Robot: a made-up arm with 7 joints.
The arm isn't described. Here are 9 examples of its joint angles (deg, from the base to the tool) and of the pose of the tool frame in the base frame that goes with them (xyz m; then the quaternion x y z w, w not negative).
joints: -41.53 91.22 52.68 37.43 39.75 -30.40 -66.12
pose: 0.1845 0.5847 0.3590 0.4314 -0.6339 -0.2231 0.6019
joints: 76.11 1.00 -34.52 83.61 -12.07 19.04 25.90
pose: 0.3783 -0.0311 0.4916 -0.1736 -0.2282 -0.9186 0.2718
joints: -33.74 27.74 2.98 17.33 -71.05 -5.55 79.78
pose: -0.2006 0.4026 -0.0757 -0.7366 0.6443 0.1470 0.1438
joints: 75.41 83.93 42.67 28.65 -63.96 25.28 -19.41
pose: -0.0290 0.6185 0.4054 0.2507 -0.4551 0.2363 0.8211
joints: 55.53 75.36 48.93 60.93 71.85 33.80 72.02
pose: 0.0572 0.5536 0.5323 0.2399 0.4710 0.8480 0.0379
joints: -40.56 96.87 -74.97 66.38 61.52 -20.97 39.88
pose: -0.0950 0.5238 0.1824 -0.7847 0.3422 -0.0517 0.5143
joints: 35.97 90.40 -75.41 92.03 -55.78 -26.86 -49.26
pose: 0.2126 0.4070 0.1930 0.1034 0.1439 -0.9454 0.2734
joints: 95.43 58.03 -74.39 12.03 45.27 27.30 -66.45
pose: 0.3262 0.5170 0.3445 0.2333 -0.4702 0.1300 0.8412
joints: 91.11 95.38 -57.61 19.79 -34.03 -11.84 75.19
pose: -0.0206 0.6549 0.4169 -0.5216 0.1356 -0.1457 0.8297
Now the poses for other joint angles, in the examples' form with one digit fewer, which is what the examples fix.
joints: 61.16 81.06 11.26 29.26 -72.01 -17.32 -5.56
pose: 0.053 0.618 0.428 0.249 -0.006 -0.287 0.925
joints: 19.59 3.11 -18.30 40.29 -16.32 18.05 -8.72
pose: 0.282 0.088 -0.071 -0.497 -0.091 -0.430 0.748
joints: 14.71 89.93 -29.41 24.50 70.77 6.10 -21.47
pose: 0.090 0.602 0.299 -0.004 -0.464 -0.024 0.886
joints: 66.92 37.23 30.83 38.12 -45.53 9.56 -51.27
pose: 0.368 0.468 0.301 0.271 -0.592 -0.050 0.757
